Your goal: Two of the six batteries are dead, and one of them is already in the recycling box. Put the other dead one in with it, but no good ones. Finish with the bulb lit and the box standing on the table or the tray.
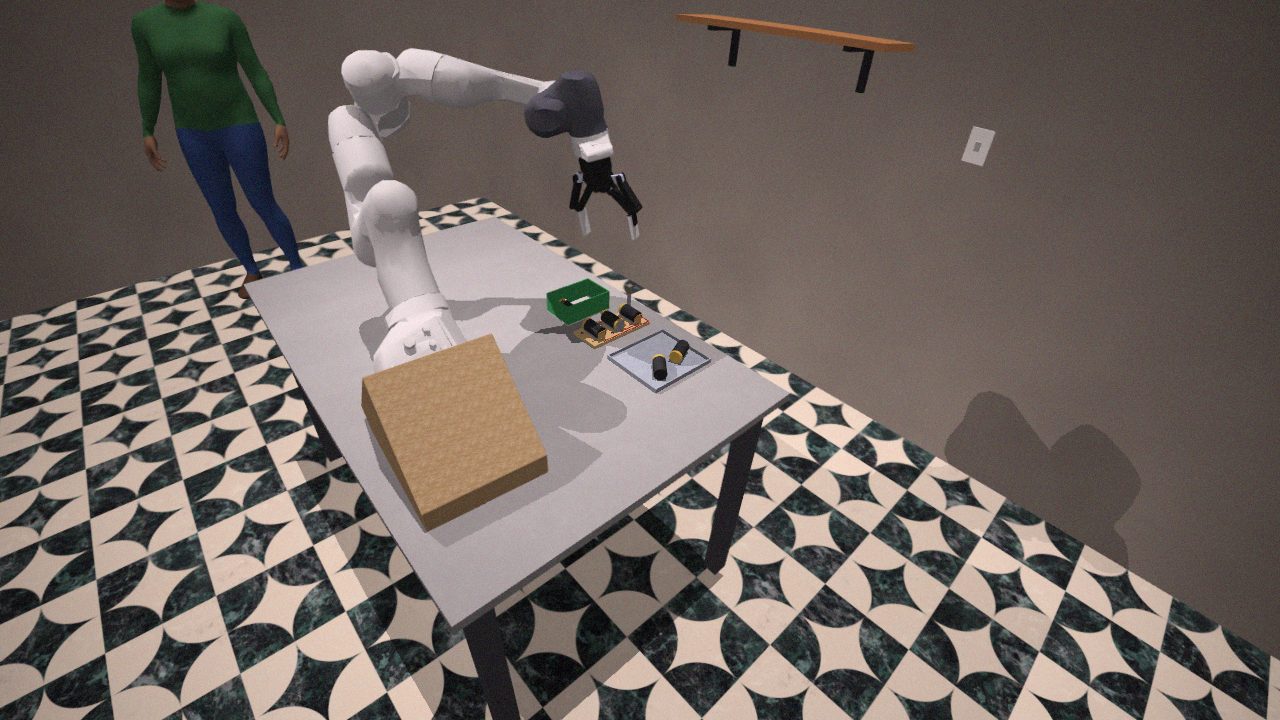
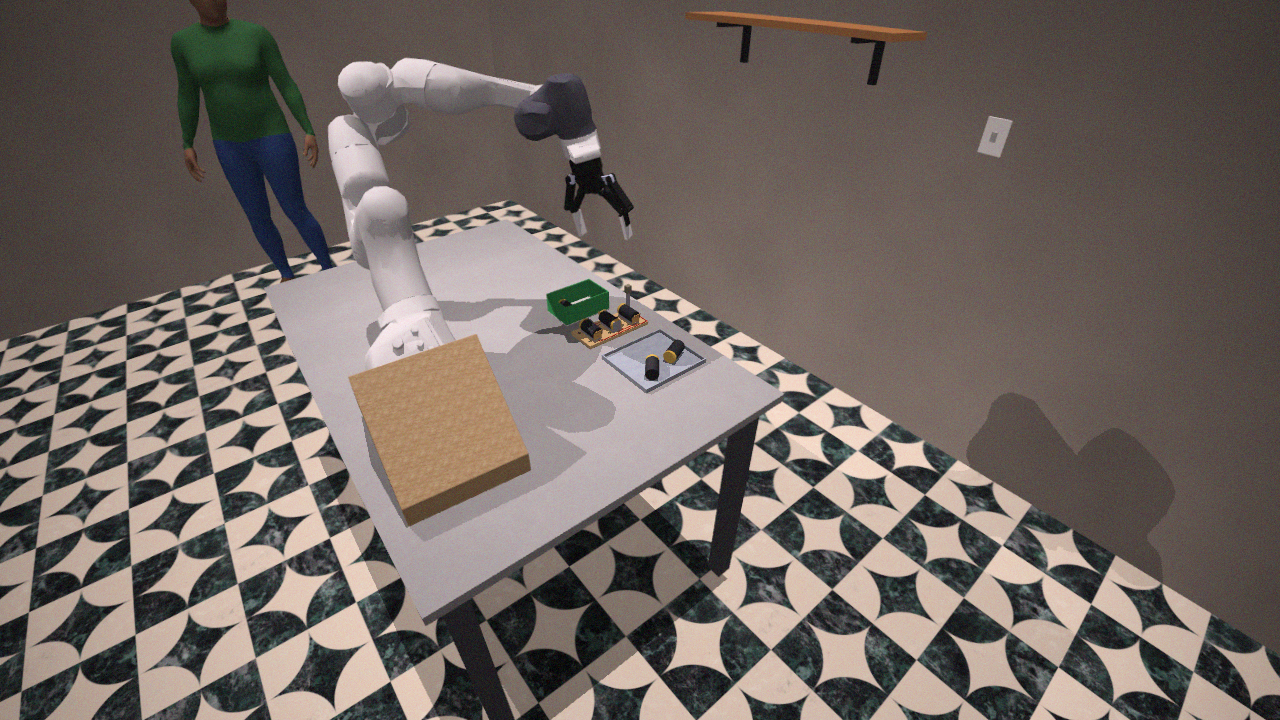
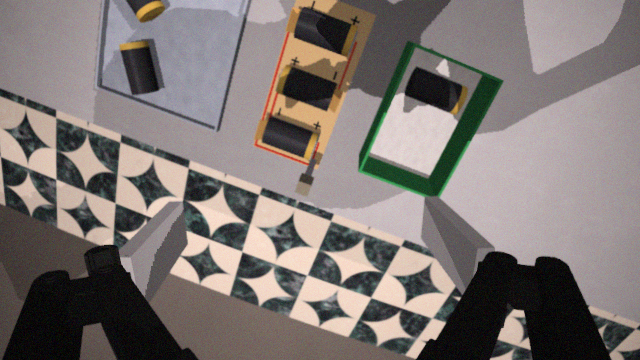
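The green recycling box (image 1: 570,311) (image 2: 570,311) (image 3: 475,122) stands on the table with one black battery (image 3: 434,90) lying inside. Beside it, a wooden holder (image 1: 612,339) (image 2: 612,339) (image 3: 310,111) carries three batteries in a row. A small bulb on a post (image 1: 629,287) (image 2: 628,289) (image 3: 303,184) stands at the holder's end and looks grey and unlit. A grey tray (image 1: 633,374) (image 2: 626,374) (image 3: 195,75) holds two batteries, one (image 1: 659,367) (image 2: 652,367) (image 3: 140,69) near the tray's middle and another (image 1: 679,351) (image 2: 674,351) (image 3: 145,9). My gripper (image 1: 609,231) (image 2: 603,230) (image 3: 305,220) is open and empty, high above the table.
A large tan block (image 1: 456,429) (image 2: 438,425) rests on the table (image 1: 465,573) (image 2: 447,568) near the arm's base. A person (image 1: 205,80) (image 2: 241,80) stands behind the table. A shelf (image 1: 792,32) (image 2: 801,27) is fixed on the wall.
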